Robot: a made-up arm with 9 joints. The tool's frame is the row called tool. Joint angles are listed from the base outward.
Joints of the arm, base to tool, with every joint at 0 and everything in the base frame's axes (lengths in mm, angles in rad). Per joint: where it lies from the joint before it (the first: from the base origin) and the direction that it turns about. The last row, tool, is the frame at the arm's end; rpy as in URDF.
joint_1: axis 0 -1 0 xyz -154.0 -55.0 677.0
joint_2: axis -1 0 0 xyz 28.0 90.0 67.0
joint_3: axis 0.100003 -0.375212 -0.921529 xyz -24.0 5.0 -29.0
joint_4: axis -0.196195 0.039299 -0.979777 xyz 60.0 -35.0 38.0
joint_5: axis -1 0 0 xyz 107.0 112.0 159.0
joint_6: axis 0 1 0 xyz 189.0 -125.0 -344.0
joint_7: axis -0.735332 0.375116 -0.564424 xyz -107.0 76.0 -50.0
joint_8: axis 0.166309 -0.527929 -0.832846 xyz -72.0 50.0 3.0
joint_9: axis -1 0 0 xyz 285.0 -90.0 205.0
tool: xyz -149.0 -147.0 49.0 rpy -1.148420 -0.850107 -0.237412
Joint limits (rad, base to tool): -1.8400..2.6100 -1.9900..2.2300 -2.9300..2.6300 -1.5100..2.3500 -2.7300..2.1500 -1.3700..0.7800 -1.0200..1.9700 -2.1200..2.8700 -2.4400..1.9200
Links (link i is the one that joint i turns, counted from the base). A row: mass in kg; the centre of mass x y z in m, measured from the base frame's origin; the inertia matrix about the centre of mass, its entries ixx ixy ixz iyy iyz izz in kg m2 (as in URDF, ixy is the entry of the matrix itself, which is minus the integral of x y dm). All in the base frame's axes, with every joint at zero. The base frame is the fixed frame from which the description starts. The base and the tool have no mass.
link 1: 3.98; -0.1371 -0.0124 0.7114; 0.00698 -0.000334 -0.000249 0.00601 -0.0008 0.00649
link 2: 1.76; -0.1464 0.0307 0.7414; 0.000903 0 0 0.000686 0 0.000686
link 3: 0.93; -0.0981 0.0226 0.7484; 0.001 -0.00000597 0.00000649 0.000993 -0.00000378 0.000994
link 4: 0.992; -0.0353 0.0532 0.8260; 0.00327 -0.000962 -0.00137 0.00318 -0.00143 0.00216
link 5: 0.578; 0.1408 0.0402 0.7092; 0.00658 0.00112 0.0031 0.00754 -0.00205 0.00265
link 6: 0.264; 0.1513 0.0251 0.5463; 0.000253 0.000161 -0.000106 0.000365 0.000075 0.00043
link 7: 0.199; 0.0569 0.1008 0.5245; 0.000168 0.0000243 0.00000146 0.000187 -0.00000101 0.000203
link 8: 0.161; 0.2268 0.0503 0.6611; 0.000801 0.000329 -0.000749 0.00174 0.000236 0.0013
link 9: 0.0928; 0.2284 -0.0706 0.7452; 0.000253 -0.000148 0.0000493 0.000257 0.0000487 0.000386
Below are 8 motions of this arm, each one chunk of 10 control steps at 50 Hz.
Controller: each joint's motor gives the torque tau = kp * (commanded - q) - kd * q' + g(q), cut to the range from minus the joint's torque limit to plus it. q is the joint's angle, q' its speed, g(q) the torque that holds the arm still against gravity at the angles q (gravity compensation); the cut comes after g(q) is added. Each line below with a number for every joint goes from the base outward.
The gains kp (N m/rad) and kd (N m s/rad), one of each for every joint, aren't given. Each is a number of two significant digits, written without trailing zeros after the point. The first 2 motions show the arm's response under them.
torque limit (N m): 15 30 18 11 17 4.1 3.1 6.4 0.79
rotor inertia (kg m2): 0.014 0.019 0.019 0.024 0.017 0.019 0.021 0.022 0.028
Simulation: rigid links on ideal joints. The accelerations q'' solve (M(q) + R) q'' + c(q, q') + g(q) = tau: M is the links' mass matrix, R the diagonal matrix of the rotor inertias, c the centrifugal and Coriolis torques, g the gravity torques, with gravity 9.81 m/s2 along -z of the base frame. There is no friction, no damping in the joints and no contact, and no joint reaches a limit. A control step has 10 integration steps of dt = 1/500 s. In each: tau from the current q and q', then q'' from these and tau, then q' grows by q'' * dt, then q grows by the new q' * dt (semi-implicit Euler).
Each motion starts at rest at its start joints. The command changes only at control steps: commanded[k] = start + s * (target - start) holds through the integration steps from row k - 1 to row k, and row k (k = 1, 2, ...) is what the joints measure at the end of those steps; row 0 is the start. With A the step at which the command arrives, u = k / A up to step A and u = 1 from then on. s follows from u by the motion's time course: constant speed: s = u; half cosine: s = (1 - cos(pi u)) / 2; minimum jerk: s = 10 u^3 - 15 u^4 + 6 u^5; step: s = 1 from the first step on.
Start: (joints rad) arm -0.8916 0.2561 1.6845 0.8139 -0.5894 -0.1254 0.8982 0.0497 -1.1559
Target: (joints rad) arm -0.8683 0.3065 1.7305 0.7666 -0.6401 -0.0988 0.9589 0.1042 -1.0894
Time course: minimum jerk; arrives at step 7
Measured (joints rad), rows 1 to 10:
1: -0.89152 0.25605 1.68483 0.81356 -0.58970 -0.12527 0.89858 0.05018 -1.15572
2: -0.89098 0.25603 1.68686 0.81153 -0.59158 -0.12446 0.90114 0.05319 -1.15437
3: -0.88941 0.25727 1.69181 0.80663 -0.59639 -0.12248 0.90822 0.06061 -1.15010
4: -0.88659 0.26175 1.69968 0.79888 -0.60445 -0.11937 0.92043 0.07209 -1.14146
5: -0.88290 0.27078 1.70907 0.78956 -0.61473 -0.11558 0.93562 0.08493 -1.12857
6: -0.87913 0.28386 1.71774 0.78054 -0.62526 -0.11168 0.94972 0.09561 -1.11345
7: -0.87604 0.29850 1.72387 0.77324 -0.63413 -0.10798 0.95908 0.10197 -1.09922
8: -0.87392 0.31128 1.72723 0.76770 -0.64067 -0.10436 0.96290 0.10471 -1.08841
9: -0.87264 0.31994 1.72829 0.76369 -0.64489 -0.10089 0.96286 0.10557 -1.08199
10: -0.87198 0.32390 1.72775 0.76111 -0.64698 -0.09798 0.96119 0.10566 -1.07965
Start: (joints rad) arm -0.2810 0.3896 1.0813 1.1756 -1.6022 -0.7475 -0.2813 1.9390 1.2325
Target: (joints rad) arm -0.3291 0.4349 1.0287 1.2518 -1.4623 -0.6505 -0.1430 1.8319 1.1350
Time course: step
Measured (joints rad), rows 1 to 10:
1: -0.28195 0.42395 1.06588 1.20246 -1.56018 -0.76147 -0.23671 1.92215 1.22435
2: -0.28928 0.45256 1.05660 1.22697 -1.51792 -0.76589 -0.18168 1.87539 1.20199
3: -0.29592 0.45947 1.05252 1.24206 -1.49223 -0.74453 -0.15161 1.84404 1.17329
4: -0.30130 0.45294 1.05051 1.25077 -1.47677 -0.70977 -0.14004 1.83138 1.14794
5: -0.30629 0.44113 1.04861 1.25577 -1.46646 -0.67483 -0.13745 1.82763 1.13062
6: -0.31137 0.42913 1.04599 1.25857 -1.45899 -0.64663 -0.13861 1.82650 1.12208
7: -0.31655 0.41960 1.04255 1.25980 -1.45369 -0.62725 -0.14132 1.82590 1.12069
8: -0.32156 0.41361 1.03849 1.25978 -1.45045 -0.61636 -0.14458 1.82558 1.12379
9: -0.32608 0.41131 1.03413 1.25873 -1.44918 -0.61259 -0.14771 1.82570 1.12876
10: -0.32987 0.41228 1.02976 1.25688 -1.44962 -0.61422 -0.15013 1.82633 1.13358
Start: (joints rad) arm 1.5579 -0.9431 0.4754 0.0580 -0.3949 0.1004 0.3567 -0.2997 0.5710
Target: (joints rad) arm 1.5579 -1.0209 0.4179 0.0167 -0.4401 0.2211 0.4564 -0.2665 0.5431
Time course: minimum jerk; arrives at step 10
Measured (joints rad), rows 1 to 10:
1: 1.55786 -0.94331 0.47540 0.05794 -0.39498 0.10052 0.35689 -0.29954 0.57098
2: 1.55757 -0.94477 0.47535 0.05749 -0.39554 0.10145 0.35831 -0.29847 0.57080
3: 1.55683 -0.94895 0.47496 0.05621 -0.39727 0.10449 0.36273 -0.29563 0.57010
4: 1.55559 -0.95674 0.47364 0.05366 -0.40074 0.11106 0.37172 -0.29076 0.56840
5: 1.55402 -0.96794 0.47064 0.04960 -0.40611 0.12207 0.38566 -0.28448 0.56534
6: 1.55246 -0.98128 0.46542 0.04409 -0.41303 0.13753 0.40342 -0.27796 0.56090
7: 1.55139 -0.99486 0.45784 0.03751 -0.42076 0.15633 0.42259 -0.27245 0.55547
8: 1.55126 -1.00664 0.44835 0.03047 -0.42833 0.17644 0.44014 -0.26892 0.54985
9: 1.55231 -1.01512 0.43790 0.02374 -0.43480 0.19538 0.45338 -0.26771 0.54496
10: 1.55444 -1.01990 0.42766 0.01796 -0.43957 0.21094 0.46093 -0.26834 0.54157

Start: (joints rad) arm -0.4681 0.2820 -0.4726 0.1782 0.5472 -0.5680 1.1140 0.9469 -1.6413
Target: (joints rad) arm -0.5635 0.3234 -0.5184 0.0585 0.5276 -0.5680 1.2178 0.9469 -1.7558
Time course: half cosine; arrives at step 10
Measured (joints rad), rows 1 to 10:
1: -0.46839 0.28260 -0.47226 0.17717 0.54729 -0.56799 1.11442 0.94689 -1.64164
2: -0.46951 0.28473 -0.47142 0.17339 0.54753 -0.56797 1.11641 0.94686 -1.64334
3: -0.47198 0.28868 -0.47070 0.16590 0.54773 -0.56801 1.12136 0.94678 -1.64775
4: -0.47618 0.29414 -0.47093 0.15453 0.54752 -0.56809 1.13019 0.94665 -1.65595
5: -0.48232 0.30041 -0.47287 0.13982 0.54651 -0.56818 1.14302 0.94648 -1.66830
6: -0.49039 0.30674 -0.47702 0.12281 0.54445 -0.56822 1.15908 0.94628 -1.68433
7: -0.50012 0.31239 -0.48347 0.10498 0.54130 -0.56820 1.17689 0.94613 -1.70277
8: -0.51096 0.31679 -0.49191 0.08798 0.53722 -0.56814 1.19453 0.94607 -1.72179
9: -0.52215 0.31954 -0.50164 0.07349 0.53258 -0.56808 1.20995 0.94619 -1.73931
10: -0.53278 0.32047 -0.51170 0.06301 0.52788 -0.56804 1.22131 0.94649 -1.75331

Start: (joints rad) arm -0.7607 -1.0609 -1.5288 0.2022 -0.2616 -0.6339 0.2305 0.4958 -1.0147
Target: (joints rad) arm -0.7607 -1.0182 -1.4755 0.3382 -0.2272 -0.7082 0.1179 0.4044 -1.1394
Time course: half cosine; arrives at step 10
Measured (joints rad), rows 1 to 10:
1: -0.76060 -1.06088 -1.52900 0.20319 -0.26175 -0.63413 0.22996 0.49493 -1.01506
2: -0.76022 -1.06058 -1.52948 0.20698 -0.26200 -0.63525 0.22748 0.49142 -1.01692
3: -0.75948 -1.05942 -1.52972 0.21481 -0.26177 -0.63799 0.22154 0.48421 -1.02185
4: -0.75849 -1.05680 -1.52890 0.22712 -0.26039 -0.64284 0.21129 0.47349 -1.03109
5: -0.75747 -1.05238 -1.52623 0.24355 -0.25741 -0.64996 0.19681 0.46030 -1.04503
6: -0.75669 -1.04619 -1.52119 0.26306 -0.25270 -0.65920 0.17918 0.44606 -1.06302
7: -0.75639 -1.03866 -1.51368 0.28400 -0.24652 -0.67005 0.16018 0.43227 -1.08352
8: -0.75672 -1.03054 -1.50408 0.30439 -0.23941 -0.68158 0.14194 0.42037 -1.10434
9: -0.75773 -1.02272 -1.49319 0.32214 -0.23209 -0.69263 0.12656 0.41156 -1.12309
10: -0.75934 -1.01609 -1.48214 0.33535 -0.22543 -0.70193 0.11578 0.40669 -1.13754

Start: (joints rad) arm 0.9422 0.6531 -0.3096 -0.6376 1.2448 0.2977 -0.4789 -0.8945 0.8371
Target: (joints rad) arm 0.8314 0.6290 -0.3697 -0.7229 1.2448 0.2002 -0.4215 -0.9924 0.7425
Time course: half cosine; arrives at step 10
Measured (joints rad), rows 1 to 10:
1: 0.94189 0.65269 -0.30938 -0.63821 1.24498 0.29743 -0.47850 -0.89536 0.83673
2: 0.94070 0.65122 -0.30882 -0.64060 1.24560 0.29604 -0.47676 -0.89878 0.83499
3: 0.93811 0.64848 -0.30841 -0.64558 1.24663 0.29240 -0.47289 -0.90580 0.83070
4: 0.93365 0.64478 -0.30892 -0.65329 1.24787 0.28572 -0.46665 -0.91637 0.82308
5: 0.92700 0.64063 -0.31115 -0.66340 1.24900 0.27585 -0.45839 -0.92967 0.81204
6: 0.91808 0.63660 -0.31569 -0.67517 1.24971 0.26328 -0.44892 -0.94446 0.79824
7: 0.90714 0.63319 -0.32275 -0.68764 1.24979 0.24906 -0.43924 -0.95927 0.78289
8: 0.89477 0.63080 -0.33213 -0.69971 1.24915 0.23453 -0.43046 -0.97264 0.76762
9: 0.88182 0.62970 -0.34322 -0.71026 1.24777 0.22116 -0.42358 -0.98322 0.75413
10: 0.86933 0.62997 -0.35506 -0.71828 1.24576 0.21029 -0.41942 -0.98997 0.74397

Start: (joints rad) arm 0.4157 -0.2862 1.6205 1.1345 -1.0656 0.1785 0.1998 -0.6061 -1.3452
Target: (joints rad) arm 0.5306 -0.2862 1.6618 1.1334 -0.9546 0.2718 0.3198 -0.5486 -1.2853
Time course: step
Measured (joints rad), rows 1 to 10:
1: 0.43641 -0.26499 1.62586 1.12659 -1.02588 0.18404 0.22284 -0.58687 -1.34027
2: 0.45534 -0.25581 1.63175 1.12017 -0.99427 0.20771 0.26289 -0.56331 -1.32693
3: 0.47129 -0.25997 1.63639 1.11999 -0.97687 0.23557 0.29916 -0.55256 -1.31030
4: 0.48488 -0.27069 1.64106 1.12332 -0.96618 0.25885 0.32363 -0.55013 -1.29515
5: 0.49631 -0.28308 1.64622 1.12815 -0.95862 0.27448 0.33575 -0.54995 -1.28403
6: 0.50566 -0.29406 1.65197 1.13326 -0.95300 0.28240 0.33871 -0.54940 -1.27751
7: 0.51306 -0.30201 1.65814 1.13790 -0.94908 0.28420 0.33653 -0.54824 -1.27491
8: 0.51867 -0.30636 1.66431 1.14160 -0.94679 0.28212 0.33238 -0.54696 -1.27504
9: 0.52270 -0.30732 1.66992 1.14407 -0.94601 0.27828 0.32817 -0.54598 -1.27668
10: 0.52542 -0.30557 1.67441 1.14521 -0.94644 0.27432 0.32471 -0.54549 -1.27885

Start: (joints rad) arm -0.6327 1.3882 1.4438 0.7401 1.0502 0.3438 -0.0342 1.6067 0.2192
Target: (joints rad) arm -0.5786 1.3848 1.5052 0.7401 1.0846 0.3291 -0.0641 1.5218 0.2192
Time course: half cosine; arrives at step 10
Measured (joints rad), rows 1 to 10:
1: -0.63263 1.38817 1.44395 0.73994 1.05043 0.34358 -0.03412 1.60596 0.21921
2: -0.63226 1.38805 1.44462 0.73942 1.05141 0.34284 -0.03403 1.60294 0.21926
3: -0.63128 1.38782 1.44622 0.73859 1.05352 0.34167 -0.03444 1.59667 0.21932
4: -0.62941 1.38746 1.44913 0.73765 1.05688 0.34047 -0.03600 1.58718 0.21938
5: -0.62642 1.38700 1.45360 0.73686 1.06132 0.33965 -0.03911 1.57523 0.21942
6: -0.62224 1.38648 1.45968 0.73643 1.06646 0.33939 -0.04373 1.56199 0.21942
7: -0.61696 1.38592 1.46715 0.73650 1.07181 0.33963 -0.04941 1.54883 0.21940
8: -0.61083 1.38540 1.47557 0.73713 1.07683 0.34010 -0.05547 1.53709 0.21938
9: -0.60426 1.38496 1.48430 0.73828 1.08099 0.34041 -0.06113 1.52799 0.21935
10: -0.59777 1.38466 1.49257 0.73982 1.08384 0.34022 -0.06571 1.52248 0.21933

